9 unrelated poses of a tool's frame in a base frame.
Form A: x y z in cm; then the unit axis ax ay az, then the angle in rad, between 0 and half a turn.
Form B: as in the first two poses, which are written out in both.
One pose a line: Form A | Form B
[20.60 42.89 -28.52 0.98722 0.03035 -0.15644 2.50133] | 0.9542 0.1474 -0.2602 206.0; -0.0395 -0.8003 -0.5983 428.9; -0.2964 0.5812 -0.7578 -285.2; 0 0 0 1
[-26.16 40.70 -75.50 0.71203 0.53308 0.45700 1.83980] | 0.3760 0.0399 0.9258 -261.6; 0.9210 0.0939 -0.3781 407.0; -0.1020 0.9948 -0.0014 -755.0; 0 0 0 1
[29.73 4.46 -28.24 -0.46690 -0.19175 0.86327 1.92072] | -0.0501 -0.6907 -0.7214 297.3; 0.9312 -0.2935 0.2163 44.6; -0.3611 -0.6609 0.6579 -282.4; 0 0 0 1
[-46.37 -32.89 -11.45 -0.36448 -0.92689 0.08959 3.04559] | -0.7303 0.6655 -0.1540 -463.7; 0.6827 0.7189 -0.1308 -328.9; 0.0237 -0.2006 -0.9794 -114.5; 0 0 0 1
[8.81 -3.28 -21.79 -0.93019 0.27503 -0.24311 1.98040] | 0.8116 -0.1347 0.5685 88.1; -0.5807 -0.2925 0.7598 -32.8; 0.0639 -0.9467 -0.3156 -217.9; 0 0 0 1
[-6.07 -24.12 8.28 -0.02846 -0.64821 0.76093 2.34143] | -0.6952 -0.5146 -0.5018 -60.7; 0.5772 0.0163 -0.8164 -241.2; 0.4283 -0.8572 0.2858 82.8; 0 0 0 1
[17.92 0.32 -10.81 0.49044 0.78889 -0.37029 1.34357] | 0.4116 0.6605 0.6279 179.2; -0.0610 0.7074 -0.7041 3.2; -0.9093 0.2515 0.3315 -108.1; 0 0 0 1
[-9.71 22.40 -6.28 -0.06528 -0.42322 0.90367 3.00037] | -0.9816 -0.0722 -0.1770 -97.1; 0.1822 -0.6336 -0.7519 224.0; -0.0578 -0.7703 0.6351 -62.8; 0 0 0 1
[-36.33 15.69 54.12 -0.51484 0.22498 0.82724 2.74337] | -0.4124 -0.5434 -0.7312 -363.3; 0.0982 -0.8245 0.5573 156.9; -0.9057 0.1580 0.3934 541.2; 0 0 0 1
